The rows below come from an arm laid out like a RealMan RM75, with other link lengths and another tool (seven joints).
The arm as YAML. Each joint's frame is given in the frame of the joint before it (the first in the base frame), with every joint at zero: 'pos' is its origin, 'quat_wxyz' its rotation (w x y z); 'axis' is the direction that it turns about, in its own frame. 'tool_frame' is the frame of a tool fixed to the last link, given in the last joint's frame.
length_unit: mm
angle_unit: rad
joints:
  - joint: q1
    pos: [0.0, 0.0, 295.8]
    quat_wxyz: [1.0, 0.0, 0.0, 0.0]
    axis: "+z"
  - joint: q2
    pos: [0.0, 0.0, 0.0]
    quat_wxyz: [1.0, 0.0, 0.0, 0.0]
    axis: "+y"
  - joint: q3
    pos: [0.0, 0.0, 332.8]
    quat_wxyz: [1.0, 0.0, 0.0, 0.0]
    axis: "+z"
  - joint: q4
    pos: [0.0, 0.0, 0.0]
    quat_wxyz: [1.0, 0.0, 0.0, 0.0]
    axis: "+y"
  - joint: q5
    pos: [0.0, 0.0, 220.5]
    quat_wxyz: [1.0, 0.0, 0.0, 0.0]
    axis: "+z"
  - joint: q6
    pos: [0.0, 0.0, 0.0]
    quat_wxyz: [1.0, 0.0, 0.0, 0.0]
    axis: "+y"
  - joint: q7
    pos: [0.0, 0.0, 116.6]
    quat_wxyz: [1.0, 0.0, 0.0, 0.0]
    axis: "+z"
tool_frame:
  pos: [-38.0, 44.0, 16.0]
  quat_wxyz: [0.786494, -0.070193, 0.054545, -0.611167]
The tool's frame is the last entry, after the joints.
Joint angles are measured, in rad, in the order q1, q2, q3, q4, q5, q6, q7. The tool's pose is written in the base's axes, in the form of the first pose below.
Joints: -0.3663, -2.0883, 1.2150, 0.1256, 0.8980, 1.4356, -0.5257
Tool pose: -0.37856 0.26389 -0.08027 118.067 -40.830 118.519
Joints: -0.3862, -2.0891, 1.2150, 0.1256, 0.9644, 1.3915, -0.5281
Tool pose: -0.37962 0.26503 -0.08759 123.590 -39.223 114.133
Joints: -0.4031, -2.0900, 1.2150, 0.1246, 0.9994, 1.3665, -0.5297
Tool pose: -0.37883 0.26779 -0.09154 126.482 -38.295 111.619
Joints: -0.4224, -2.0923, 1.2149, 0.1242, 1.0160, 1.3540, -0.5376
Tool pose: -0.37449 0.27291 -0.09411 127.531 -37.513 110.250
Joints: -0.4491, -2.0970, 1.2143, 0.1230, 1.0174, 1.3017, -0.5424
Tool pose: -0.37170 0.28354 -0.09830 129.618 -37.724 109.846
